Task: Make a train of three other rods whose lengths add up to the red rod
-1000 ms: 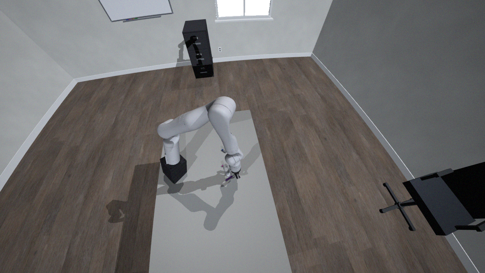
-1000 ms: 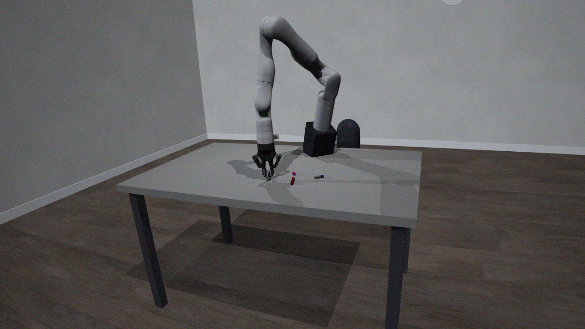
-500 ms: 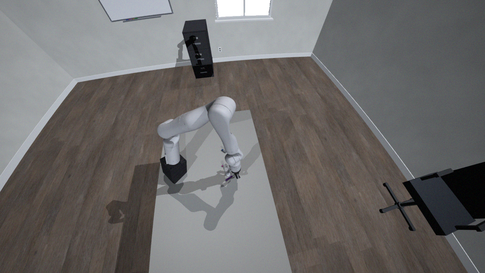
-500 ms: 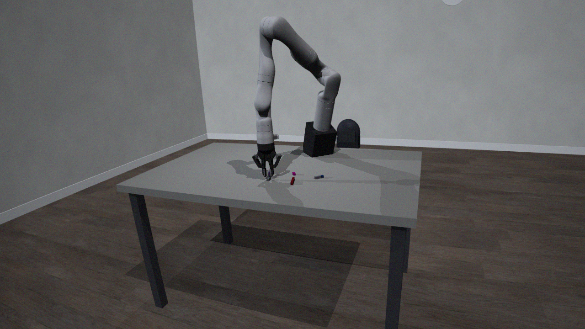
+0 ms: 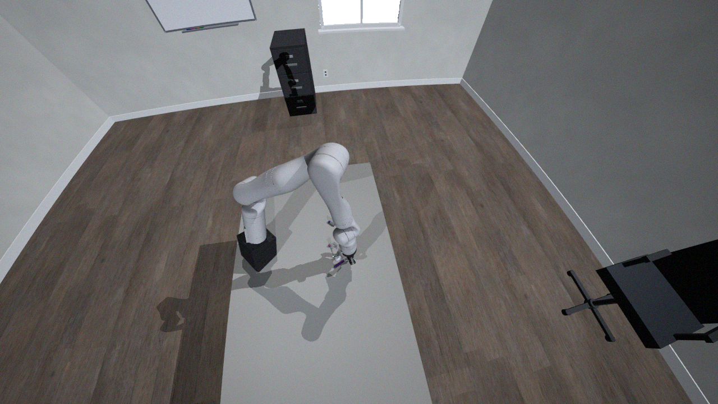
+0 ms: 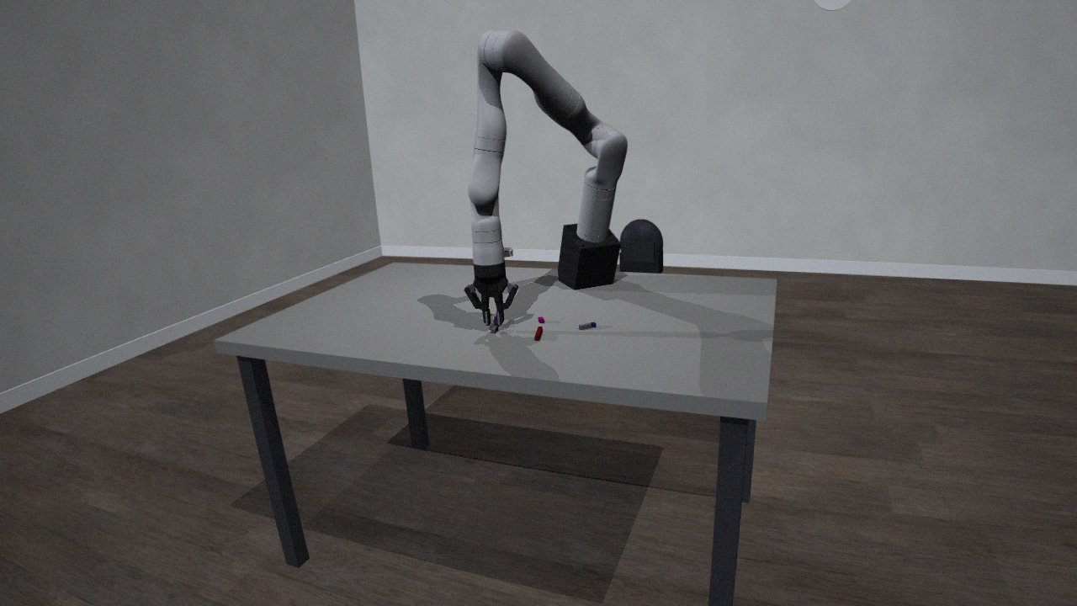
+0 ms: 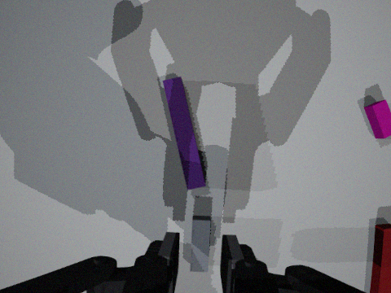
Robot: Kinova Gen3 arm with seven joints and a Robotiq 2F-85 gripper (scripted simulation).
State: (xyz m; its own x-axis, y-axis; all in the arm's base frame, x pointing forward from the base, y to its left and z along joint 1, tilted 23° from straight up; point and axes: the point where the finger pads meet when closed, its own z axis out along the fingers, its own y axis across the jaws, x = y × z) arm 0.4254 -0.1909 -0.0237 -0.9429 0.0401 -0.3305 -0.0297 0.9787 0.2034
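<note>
Now: hand 30 mm above the grey rod. From my hand the other things lie so: purple rod: 60 mm behind, 30 mm below, 10 mm to the right; then red rod: 120 mm to the left, 30 mm below, 20 mm ahead; then magenta rod: 100 mm to the left, 80 mm behind, 30 mm below.
</note>
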